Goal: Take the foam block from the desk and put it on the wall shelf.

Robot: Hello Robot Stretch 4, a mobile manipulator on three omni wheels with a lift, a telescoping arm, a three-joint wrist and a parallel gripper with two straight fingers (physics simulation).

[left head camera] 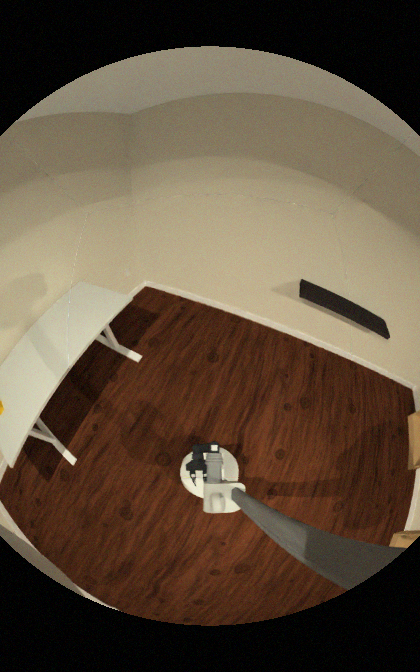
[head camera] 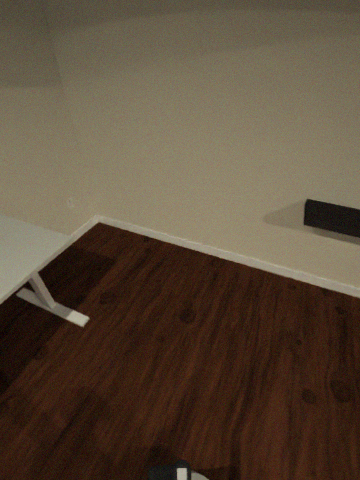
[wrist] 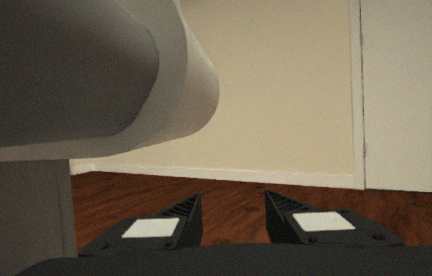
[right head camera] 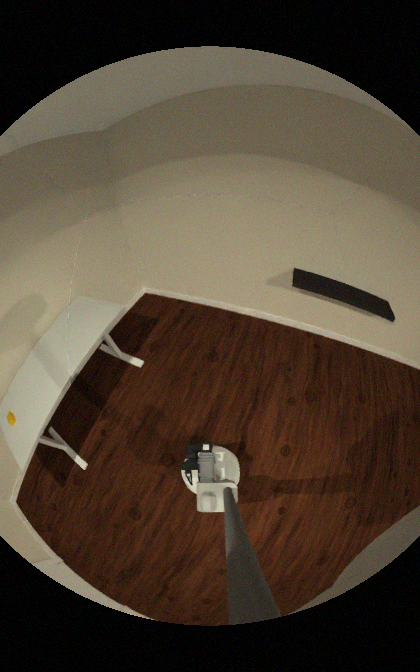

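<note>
The foam block, a small yellow piece point(left head camera: 1, 407) point(right head camera: 11, 418), lies on the white desk point(head camera: 20, 250) point(left head camera: 75, 322) point(right head camera: 75, 332) near its near-left end; the left head view cuts part of it off. The dark wall shelf point(head camera: 332, 218) point(left head camera: 342, 307) point(right head camera: 342, 294) is fixed to the wall at the right. My gripper point(wrist: 233, 210) is open, with no object between its two fingers. It is folded in over my base, well away from both desk and shelf; in the left head view the gripper point(left head camera: 194, 482) looks small and dark.
White desk legs point(head camera: 42, 290) point(left head camera: 55, 442) point(right head camera: 67, 450) with long feet reach out over the floor. Light wooden furniture point(left head camera: 415, 440) shows at the right edge of the left head view. My grey mast point(left head camera: 305, 537) point(right head camera: 247, 570) crosses the lower part. The wrist view shows a pale door point(wrist: 400, 100).
</note>
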